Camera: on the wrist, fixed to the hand. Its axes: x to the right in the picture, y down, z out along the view.
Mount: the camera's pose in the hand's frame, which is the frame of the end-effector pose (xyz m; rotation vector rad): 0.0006 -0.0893 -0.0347 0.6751 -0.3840 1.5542
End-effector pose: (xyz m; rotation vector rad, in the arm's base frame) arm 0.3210 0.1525 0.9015 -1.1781 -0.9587 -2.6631
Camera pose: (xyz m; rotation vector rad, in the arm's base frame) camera 0.2710 0.2044 0.8384 -1.3402 -0.4570 -0.8473
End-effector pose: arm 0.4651 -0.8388 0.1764 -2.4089 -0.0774 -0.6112
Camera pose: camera 0.4333 -0.7892 0.2519 -1.2721 1.1069 0.5327
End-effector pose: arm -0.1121 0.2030 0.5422 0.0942 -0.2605 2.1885
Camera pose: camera -0.0395 0.2621 0.5221 -0.6130 -0.2405 -2.3517
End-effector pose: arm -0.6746 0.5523 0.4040 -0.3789 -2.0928 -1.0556
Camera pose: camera -0.7072 0.4700 0.3673 -1.5283 -1.5281 0.6410
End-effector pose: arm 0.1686 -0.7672 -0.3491 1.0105 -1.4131 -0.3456
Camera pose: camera 0.2321 -0.8051 -0.4100 0.0688 -2.2891 1.1908
